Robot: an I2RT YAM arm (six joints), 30 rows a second.
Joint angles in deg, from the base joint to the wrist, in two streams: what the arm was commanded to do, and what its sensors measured. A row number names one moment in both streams.
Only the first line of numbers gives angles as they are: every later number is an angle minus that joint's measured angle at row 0.
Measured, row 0:
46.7, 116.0, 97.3, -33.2, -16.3, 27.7
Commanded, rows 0 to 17:
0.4, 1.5, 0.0, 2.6, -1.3, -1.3
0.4, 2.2, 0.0, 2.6, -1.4, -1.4
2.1, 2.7, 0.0, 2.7, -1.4, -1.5
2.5, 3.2, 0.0, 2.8, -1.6, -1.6
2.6, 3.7, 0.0, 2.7, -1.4, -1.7
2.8, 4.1, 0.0, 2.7, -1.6, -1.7
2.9, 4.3, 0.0, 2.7, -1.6, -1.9
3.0, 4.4, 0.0, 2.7, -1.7, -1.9
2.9, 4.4, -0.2, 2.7, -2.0, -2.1
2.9, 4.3, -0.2, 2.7, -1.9, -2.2
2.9, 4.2, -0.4, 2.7, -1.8, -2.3
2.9, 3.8, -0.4, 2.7, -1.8, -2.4
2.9, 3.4, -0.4, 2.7, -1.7, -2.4
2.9, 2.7, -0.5, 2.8, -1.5, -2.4
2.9, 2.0, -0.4, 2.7, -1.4, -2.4
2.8, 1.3, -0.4, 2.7, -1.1, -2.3
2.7, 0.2, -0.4, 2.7, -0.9, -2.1
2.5, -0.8, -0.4, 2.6, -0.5, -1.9
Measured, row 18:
2.8, 1.4, -0.6, 0.4, -1.3, -1.8
